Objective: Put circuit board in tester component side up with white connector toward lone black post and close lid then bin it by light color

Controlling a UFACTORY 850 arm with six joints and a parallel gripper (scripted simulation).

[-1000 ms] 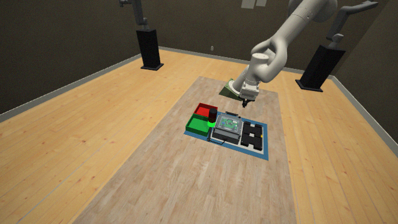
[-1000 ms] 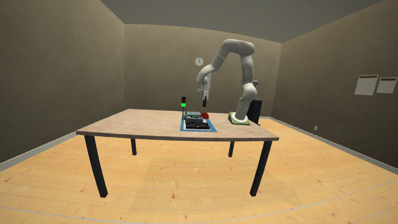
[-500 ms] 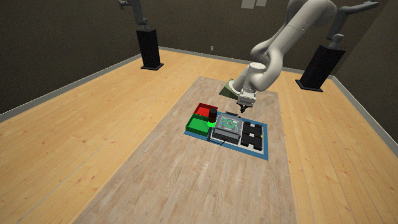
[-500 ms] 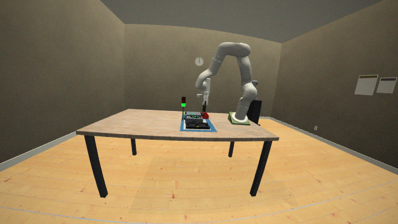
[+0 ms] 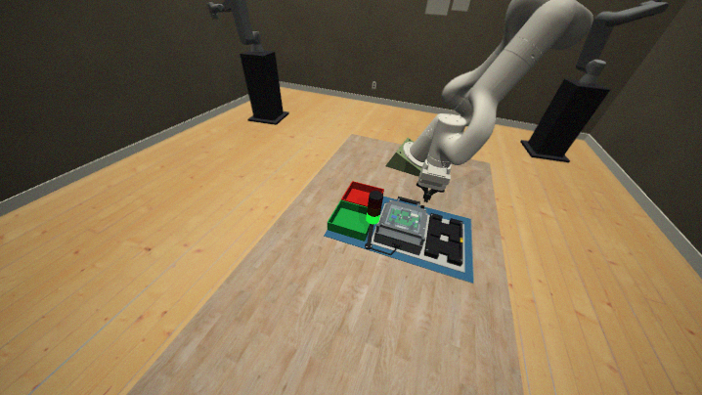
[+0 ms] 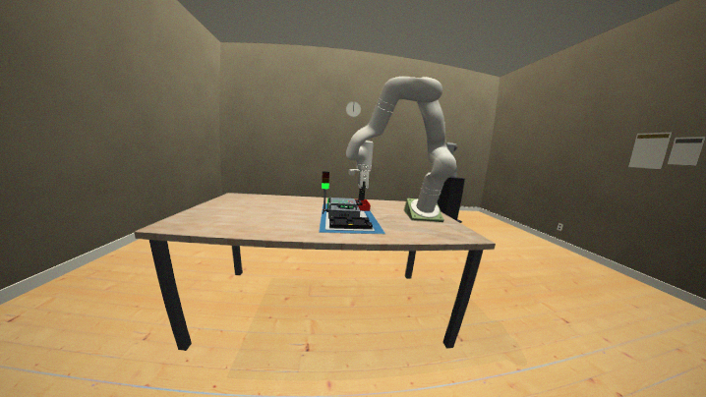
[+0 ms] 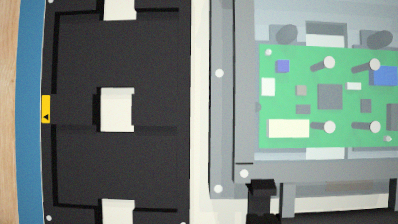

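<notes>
Right now the small black part is 50 mm below my hand, 20 mm ahead of it and 10 mm to the right of it. The rest, counted from my hand: tester lid 70 mm to the right, 70 mm ahead, 50 mm below; then green circuit board 70 mm to the right, 70 mm below, 70 mm ahead; then red bin 260 mm to the right, 120 mm below, 60 mm behind.
</notes>
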